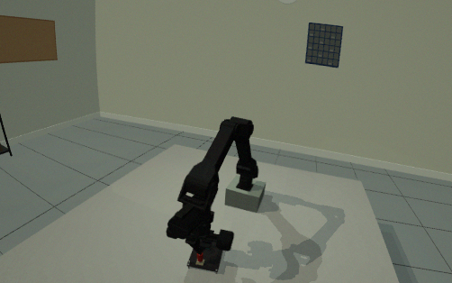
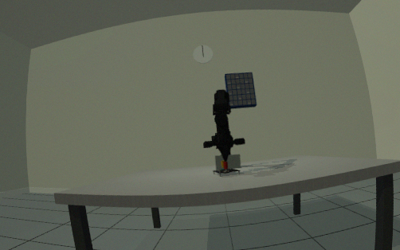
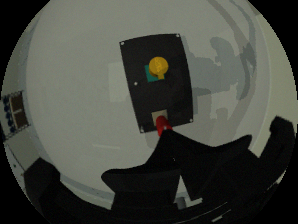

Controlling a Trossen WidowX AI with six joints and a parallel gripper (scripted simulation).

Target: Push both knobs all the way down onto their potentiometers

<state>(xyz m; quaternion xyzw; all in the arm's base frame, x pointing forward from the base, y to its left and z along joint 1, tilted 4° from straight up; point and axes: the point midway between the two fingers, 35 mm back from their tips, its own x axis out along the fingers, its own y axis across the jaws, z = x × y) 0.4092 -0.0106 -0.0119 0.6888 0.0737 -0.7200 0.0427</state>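
Now: gripper tip 10 mm above the red knob. Also, from my gripper tip: yellow knob (70 mm behind, 10 mm to the right, 10 mm below).
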